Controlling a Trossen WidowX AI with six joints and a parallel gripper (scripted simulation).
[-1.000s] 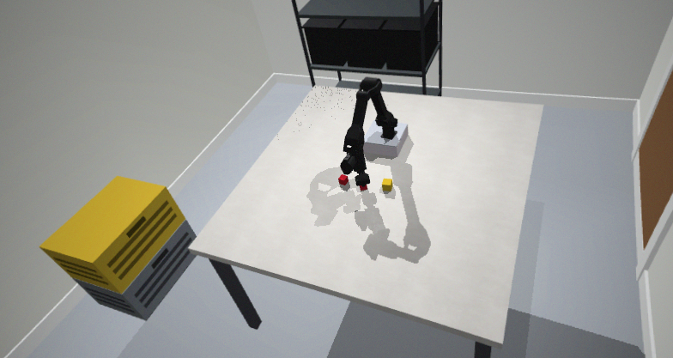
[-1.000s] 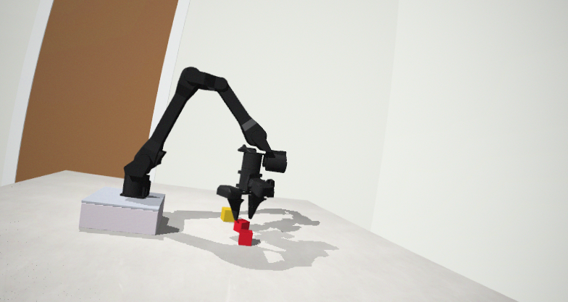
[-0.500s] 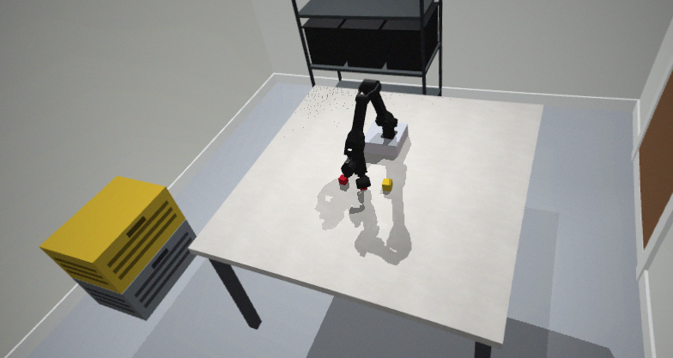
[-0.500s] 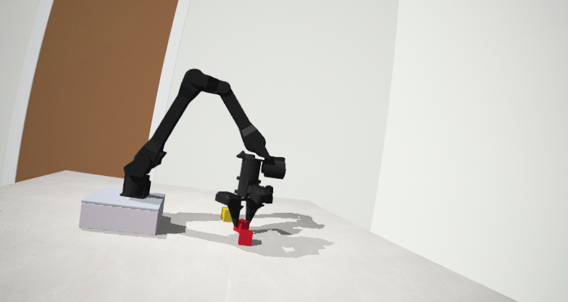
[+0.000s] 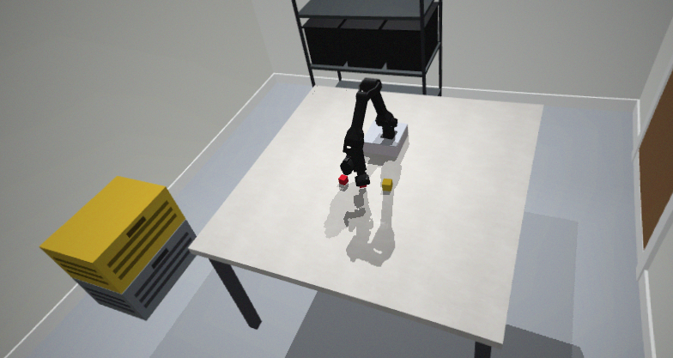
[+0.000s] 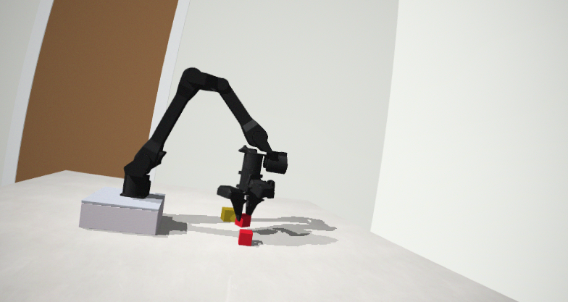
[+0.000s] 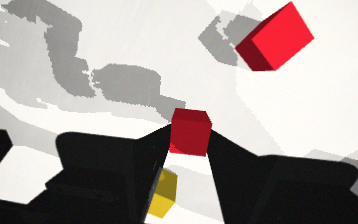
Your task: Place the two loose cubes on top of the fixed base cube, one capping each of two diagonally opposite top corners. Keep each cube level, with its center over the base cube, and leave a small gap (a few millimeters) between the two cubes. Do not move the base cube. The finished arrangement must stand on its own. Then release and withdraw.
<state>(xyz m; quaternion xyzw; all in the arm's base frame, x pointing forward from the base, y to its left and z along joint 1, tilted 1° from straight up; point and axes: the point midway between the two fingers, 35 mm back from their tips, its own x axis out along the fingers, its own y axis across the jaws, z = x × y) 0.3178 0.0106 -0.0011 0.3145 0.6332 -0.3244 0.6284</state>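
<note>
The yellow cube lies 4 cm behind my gripper tip, 11 cm to the left of it and 1 cm below it. Round my gripper tip: red cube right at my gripper tip.
</note>
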